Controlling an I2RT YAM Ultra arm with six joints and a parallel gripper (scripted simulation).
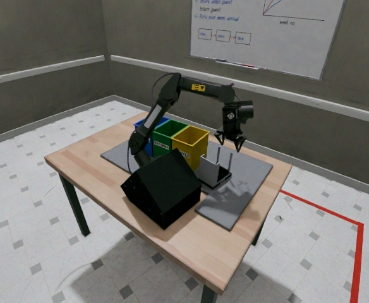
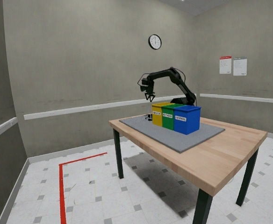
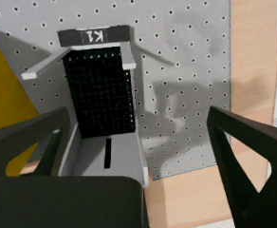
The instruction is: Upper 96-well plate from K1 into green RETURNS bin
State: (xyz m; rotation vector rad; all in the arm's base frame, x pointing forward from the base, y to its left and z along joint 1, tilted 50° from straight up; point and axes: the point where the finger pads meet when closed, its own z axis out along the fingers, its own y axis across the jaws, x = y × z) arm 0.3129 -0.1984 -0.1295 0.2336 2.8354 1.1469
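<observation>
Now: the black 96-well plate 16 cm below my hand, 4 cm to the left of it and 4 cm behind it. From my hand the other things lie so: green returns bin: 35 cm to the left, 11 cm below, 4 cm behind; blue bin: 48 cm to the left, 11 cm below, 6 cm behind; yellow bin: 22 cm to the left, 11 cm below, 2 cm behind.
</observation>
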